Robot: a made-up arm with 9 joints. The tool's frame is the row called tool.
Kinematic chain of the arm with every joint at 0, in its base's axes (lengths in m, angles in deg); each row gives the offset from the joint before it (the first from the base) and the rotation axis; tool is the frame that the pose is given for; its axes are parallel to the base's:
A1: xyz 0 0 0.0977 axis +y
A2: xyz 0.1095 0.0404 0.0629 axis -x
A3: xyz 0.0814 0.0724 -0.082 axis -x
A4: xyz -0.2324 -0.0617 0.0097 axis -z
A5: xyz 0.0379 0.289 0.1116 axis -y
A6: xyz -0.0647 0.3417 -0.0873 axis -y
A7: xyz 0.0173 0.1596 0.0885 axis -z
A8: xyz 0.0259 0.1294 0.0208 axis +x
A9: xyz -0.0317 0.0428 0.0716 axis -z
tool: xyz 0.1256 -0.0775 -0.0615
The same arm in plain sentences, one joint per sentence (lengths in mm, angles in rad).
The arm has nine revolute joints in a row. What follows holds with every joint at zero, and every direction is one of the base frame's.
Joint 1 sits 97.7 mm along +z from the base frame's origin and turns about +y.
Joint 2 sits 109.5 mm along +x and 40.4 mm along +y and 62.9 mm along +z from joint 1 and turns about -x.
Joint 3 sits 81.4 mm along +x and 72.4 mm along +y and 82 mm along -z from joint 2 and turns about -x.
Joint 4 sits 232.4 mm along -x and 61.7 mm along -y and 9.7 mm along +z from joint 3 and turns about -z.
Joint 5 sits 37.9 mm along +x and 289 mm along +y and 111.6 mm along +z from joint 4 and turns about -y.
Joint 6 sits 64.7 mm along -x and 341.7 mm along +y and 87.3 mm along -z from joint 5 and turns about -y.
Joint 7 sits 17.3 mm along +x and 159.6 mm along +y and 88.5 mm along +z from joint 6 and turns about -z.
Joint 8 sits 25.9 mm along +x and 129.4 mm along +y and 20.8 mm along +z from joint 7 and turns about +x.
Joint 9 sits 31.7 mm along -x and 42.8 mm along +y and 71.6 mm along +z from joint 8 and turns about -z.
The tool frame, which is the frame that the pose is given for, sits 125.6 mm along +x and 77.5 mm along -y and 61.5 mm along -z from joint 9; its axes are parallel to the base frame's.

